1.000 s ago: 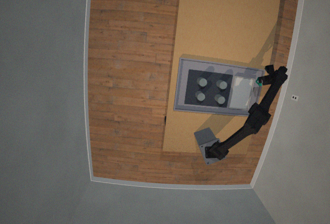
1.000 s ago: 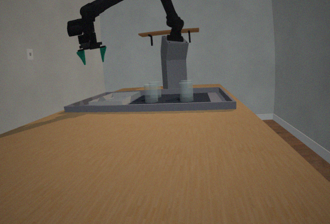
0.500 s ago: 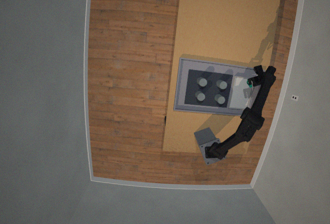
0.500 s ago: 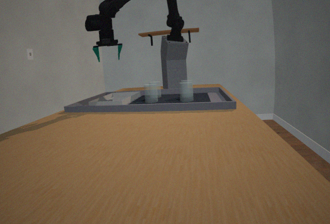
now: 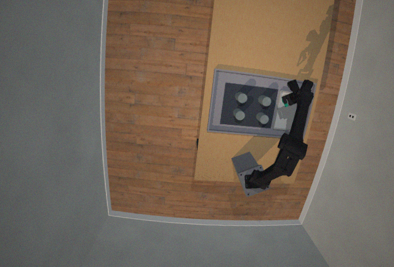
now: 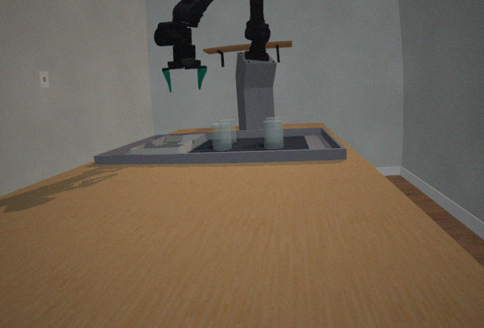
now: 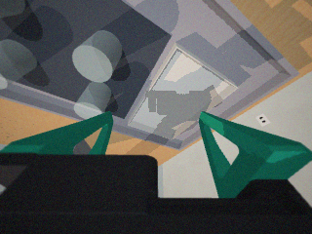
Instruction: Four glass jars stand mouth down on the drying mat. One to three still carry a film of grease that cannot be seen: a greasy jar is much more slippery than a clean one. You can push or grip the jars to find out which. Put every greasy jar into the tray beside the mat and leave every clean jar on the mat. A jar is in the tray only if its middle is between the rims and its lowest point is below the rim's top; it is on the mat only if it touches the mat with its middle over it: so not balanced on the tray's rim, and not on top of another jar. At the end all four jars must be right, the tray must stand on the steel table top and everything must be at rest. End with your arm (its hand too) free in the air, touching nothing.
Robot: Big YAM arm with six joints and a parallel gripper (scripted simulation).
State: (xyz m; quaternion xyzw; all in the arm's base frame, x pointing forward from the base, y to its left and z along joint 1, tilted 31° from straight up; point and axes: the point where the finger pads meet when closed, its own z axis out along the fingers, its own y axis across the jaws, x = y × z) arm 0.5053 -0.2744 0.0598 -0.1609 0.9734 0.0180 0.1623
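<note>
My gripper is now 10 cm past the rimmed steel table top, 10 cm to the right of it and 22 cm above it. Also, from my hand: pale tray: 14 cm behind, 11 cm to the right, 21 cm below; dark drying mat: 10 cm behind, 20 cm to the left, 22 cm below.
</note>
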